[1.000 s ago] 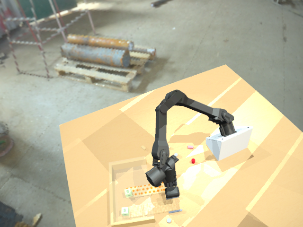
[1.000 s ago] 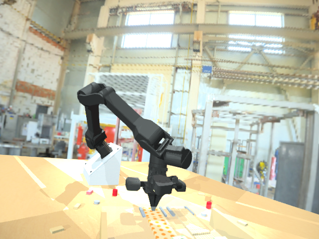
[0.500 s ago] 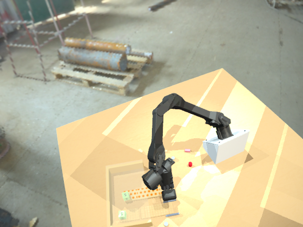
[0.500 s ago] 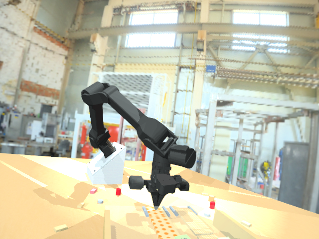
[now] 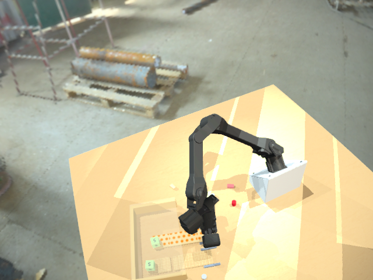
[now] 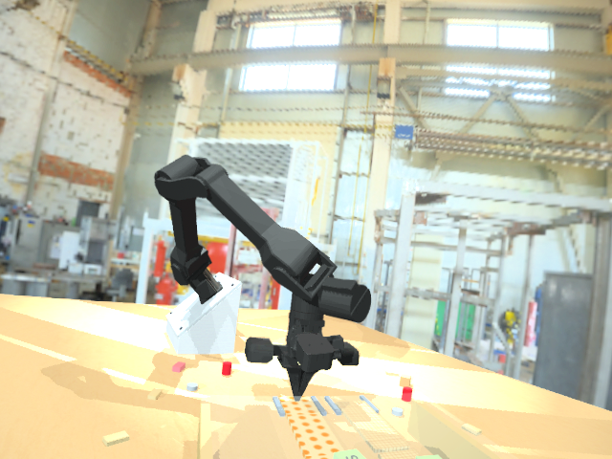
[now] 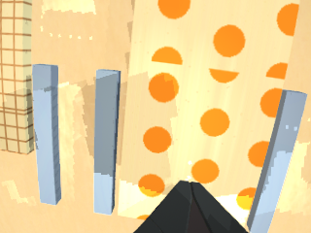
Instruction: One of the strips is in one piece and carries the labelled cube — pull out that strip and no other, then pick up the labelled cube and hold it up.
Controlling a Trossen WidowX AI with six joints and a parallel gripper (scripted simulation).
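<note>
My gripper tip is 10 cm short of the orange-dotted strip and 1 cm to the left of it. Round my gripper tip: pink block: 16 cm behind, 19 cm to the right.
</note>
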